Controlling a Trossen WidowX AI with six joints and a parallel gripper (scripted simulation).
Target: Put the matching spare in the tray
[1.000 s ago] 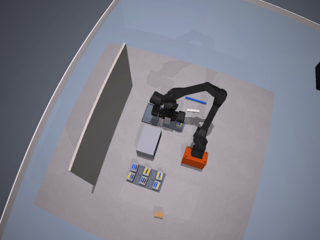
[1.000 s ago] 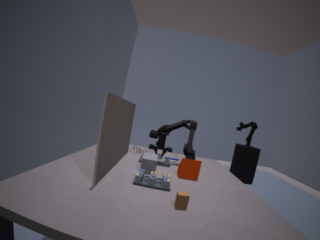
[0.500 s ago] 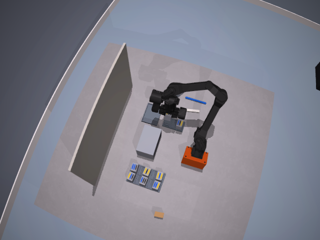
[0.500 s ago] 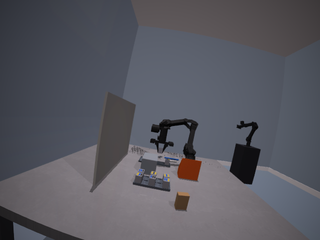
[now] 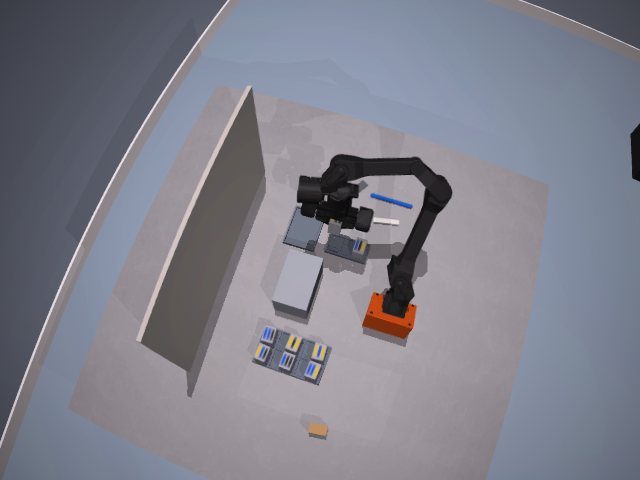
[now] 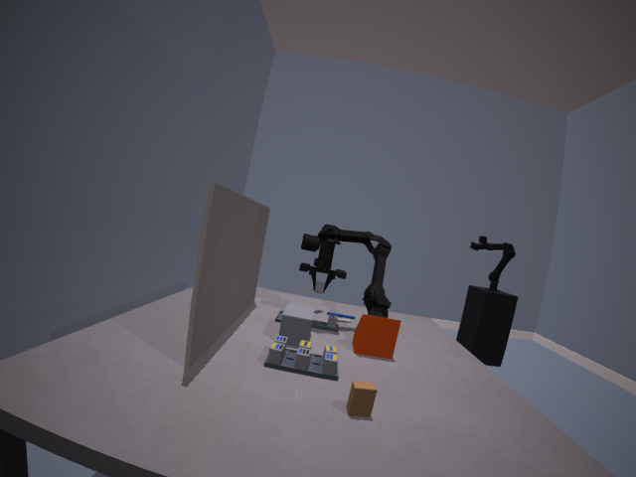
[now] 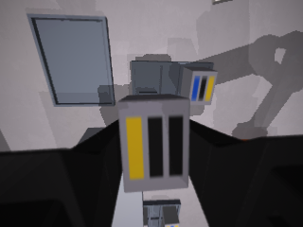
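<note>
The blue-grey tray lies 10 cm ahead of my gripper tip, 2 cm to the right of it and 14 cm below it. From my gripper tip the other things lie so: rack 4 cm behind, 14 cm below; then grey mounted unit 5 cm ahead, 18 cm to the left, 9 cm below; then white bar 13 cm behind, 12 cm to the right, 14 cm below.
</note>
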